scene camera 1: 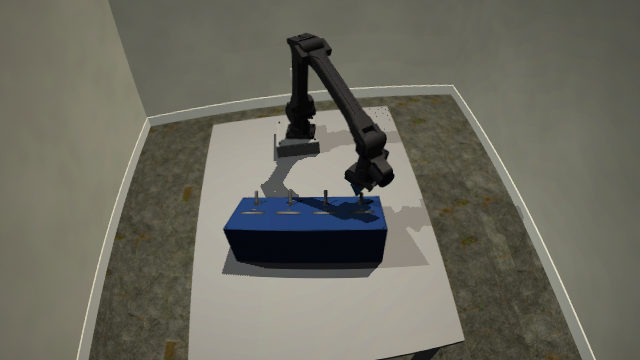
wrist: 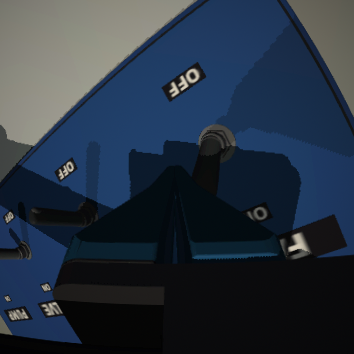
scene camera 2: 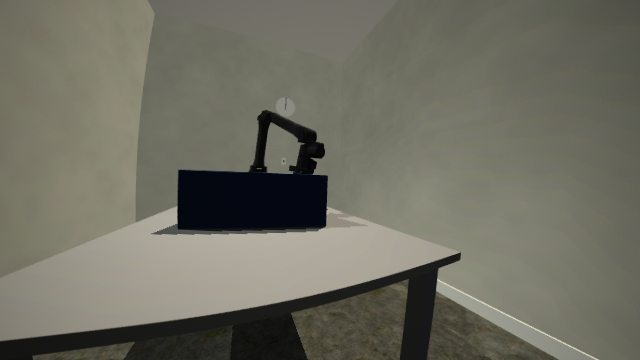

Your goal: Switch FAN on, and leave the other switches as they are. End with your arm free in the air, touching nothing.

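Pixels of known places: gripper, fingertip midpoint: (scene camera 1: 357, 194) (wrist: 174, 176); arm's base, link origin: (scene camera 1: 300, 132).
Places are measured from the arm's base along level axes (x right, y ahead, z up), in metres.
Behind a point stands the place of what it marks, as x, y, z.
The blue switch box (scene camera 1: 305, 245) @(-0.099, 0.602, 0.048) (scene camera 2: 252, 200) @(-0.083, 0.603, 0.031) (wrist: 170, 117) @(-0.245, 0.387, 0.018) stands on the table. The lever (scene camera 1: 361, 200) @(-0.265, 0.409, 0.048) (wrist: 209, 167) @(-0.268, 0.399, 0.067) at its right end in scene camera 1 has a partly hidden name label (wrist: 300, 245) @(-0.286, 0.471, 0.065) starting with F. An OFF label (wrist: 184, 81) @(-0.263, 0.374, 0.012) and a partly covered ON label (wrist: 257, 213) @(-0.270, 0.449, 0.052) lie on opposite sides. My gripper (scene camera 1: 356, 193) @(-0.249, 0.398, 0.064) (wrist: 174, 176) @(-0.249, 0.398, 0.064) is shut and empty, fingertips pointing down close beside this lever. The fingers hide the lever's upper part. Contact and its exact tilt are unclear. The fingertips are hidden in scene camera 2.
Neighbouring levers (scene camera 1: 325, 197) @(-0.143, 0.404, 0.051) (scene camera 1: 290, 197) @(-0.024, 0.411, 0.052) (scene camera 1: 256, 198) @(0.095, 0.422, 0.050) (wrist: 55, 216) @(-0.148, 0.394, 0.055) stand in a row along the box. A PUMP label (wrist: 18, 314) @(0.085, 0.498, 0.065) and a partly hidden label ending in LVE (wrist: 52, 309) @(-0.016, 0.491, 0.065) show in the wrist view. The arm's base stands behind the box on the table (scene camera 1: 320, 315) @(-0.159, 0.797, -0.065) (scene camera 2: 250, 270) @(-0.130, 0.885, -0.065).
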